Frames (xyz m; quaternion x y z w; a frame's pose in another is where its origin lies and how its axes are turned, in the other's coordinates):
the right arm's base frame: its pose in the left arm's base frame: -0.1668 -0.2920 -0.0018 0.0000 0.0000 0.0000 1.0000
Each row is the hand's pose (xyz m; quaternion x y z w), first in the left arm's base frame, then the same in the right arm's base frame.
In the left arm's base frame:
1: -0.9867 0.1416 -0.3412 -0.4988 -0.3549 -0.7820 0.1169
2: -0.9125 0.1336 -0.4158 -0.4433 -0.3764 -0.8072 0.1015
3: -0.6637 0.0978 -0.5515 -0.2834 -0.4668 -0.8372 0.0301
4: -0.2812 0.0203 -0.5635 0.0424 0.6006 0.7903 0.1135
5: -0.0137 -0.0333 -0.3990 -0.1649 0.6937 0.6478 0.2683
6: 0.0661 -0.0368 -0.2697 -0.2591 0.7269 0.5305 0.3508
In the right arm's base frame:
1: -0.8199 0.4336 -0.3394 -0.4988 -0.3549 -0.7820 0.1169
2: -0.7457 0.4256 -0.4140 -0.4433 -0.3764 -0.8072 0.1015
3: -0.4969 0.3898 -0.5497 -0.2834 -0.4668 -0.8372 0.0301
4: -0.1144 0.3123 -0.5617 0.0424 0.6006 0.7903 0.1135
5: 0.1531 0.2587 -0.3972 -0.1649 0.6937 0.6478 0.2683
6: 0.2329 0.2552 -0.2679 -0.2591 0.7269 0.5305 0.3508

